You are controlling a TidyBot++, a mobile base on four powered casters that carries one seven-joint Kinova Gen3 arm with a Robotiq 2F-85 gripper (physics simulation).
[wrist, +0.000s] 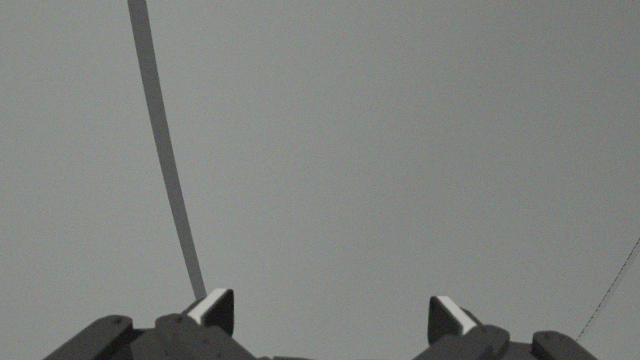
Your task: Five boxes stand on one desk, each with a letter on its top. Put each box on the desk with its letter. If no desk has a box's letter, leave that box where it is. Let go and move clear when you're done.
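Note:
My gripper (pixel 330 315) is open, with its two fingers wide apart at the bottom of the wrist view. No thing shows between the fingertips. The boxes, their letters and the desks do not show in this view.
A plain grey surface (pixel 350 150) fills the background; I cannot tell how far off it is. A darker grey band (pixel 162 135) runs down the left side to behind the left finger. A thin dark dashed line (pixel 609 290) slants at the lower right.

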